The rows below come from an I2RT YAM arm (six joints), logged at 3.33 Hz.
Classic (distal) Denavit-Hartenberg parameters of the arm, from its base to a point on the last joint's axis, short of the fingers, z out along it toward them. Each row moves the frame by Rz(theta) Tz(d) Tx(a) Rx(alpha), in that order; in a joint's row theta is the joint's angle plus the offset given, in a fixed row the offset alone. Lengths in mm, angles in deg.
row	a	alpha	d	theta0
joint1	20	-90	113.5	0
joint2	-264	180	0	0
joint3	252.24	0	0	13.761
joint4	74	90	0	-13.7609
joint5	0	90	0	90
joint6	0	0	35.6	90
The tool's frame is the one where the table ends.
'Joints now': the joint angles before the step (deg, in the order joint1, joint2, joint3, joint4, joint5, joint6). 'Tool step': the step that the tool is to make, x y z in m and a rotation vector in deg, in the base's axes. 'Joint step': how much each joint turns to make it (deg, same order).
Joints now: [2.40, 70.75, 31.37, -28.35, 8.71, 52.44]
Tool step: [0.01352, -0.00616, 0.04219, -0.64, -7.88, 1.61]
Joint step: [-1.92, -3.81, 6.27, -1.70, -0.82, -3.57]
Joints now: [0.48, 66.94, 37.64, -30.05, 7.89, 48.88]
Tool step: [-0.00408, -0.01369, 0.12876, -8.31, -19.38, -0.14]
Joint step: [-3.02, -8.91, 18.96, -7.02, 4.12, -7.45]
